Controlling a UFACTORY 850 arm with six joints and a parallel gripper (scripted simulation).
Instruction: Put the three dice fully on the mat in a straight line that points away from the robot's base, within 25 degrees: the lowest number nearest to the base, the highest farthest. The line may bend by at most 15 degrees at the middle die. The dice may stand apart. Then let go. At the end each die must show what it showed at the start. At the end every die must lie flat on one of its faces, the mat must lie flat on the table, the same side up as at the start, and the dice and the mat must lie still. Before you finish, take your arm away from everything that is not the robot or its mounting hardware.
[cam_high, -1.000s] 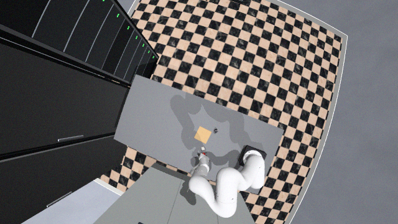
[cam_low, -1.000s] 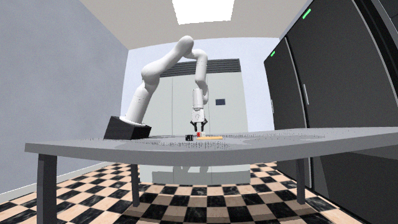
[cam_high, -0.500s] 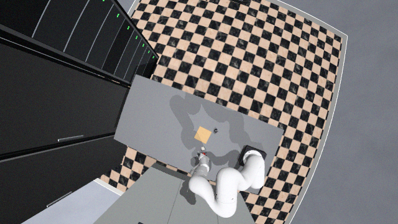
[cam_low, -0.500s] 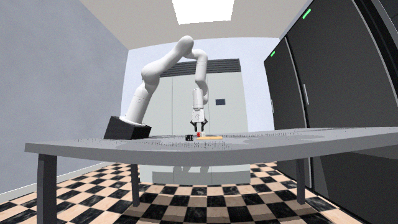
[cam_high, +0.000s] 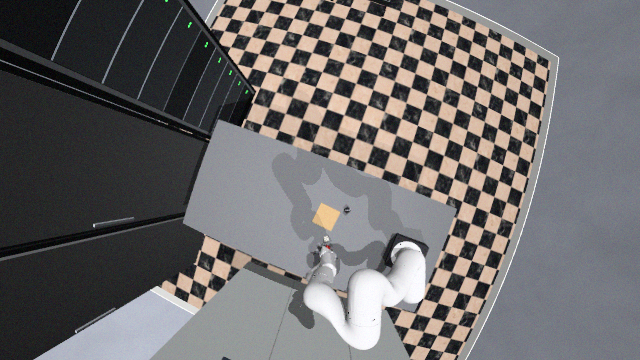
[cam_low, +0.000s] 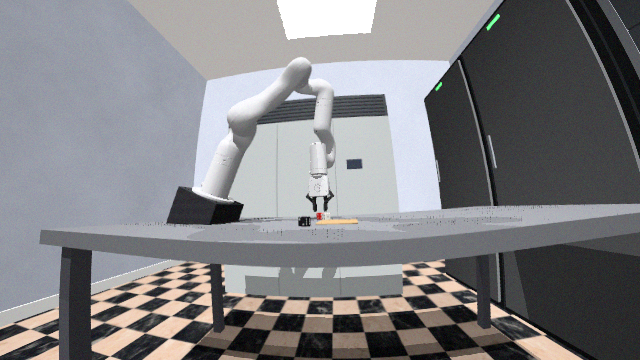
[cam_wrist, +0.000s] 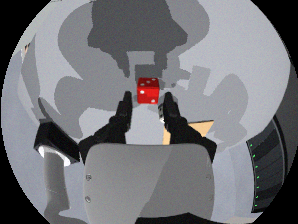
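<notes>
Now: hand 40 mm above the red die. The rest, counted from my hand: tan mat (190 mm to the right, 70 mm ahead, 50 mm below); then black die (280 mm to the right, 40 mm below, 40 mm behind); then white die (60 mm to the right, 40 mm below, 30 mm ahead).
</notes>
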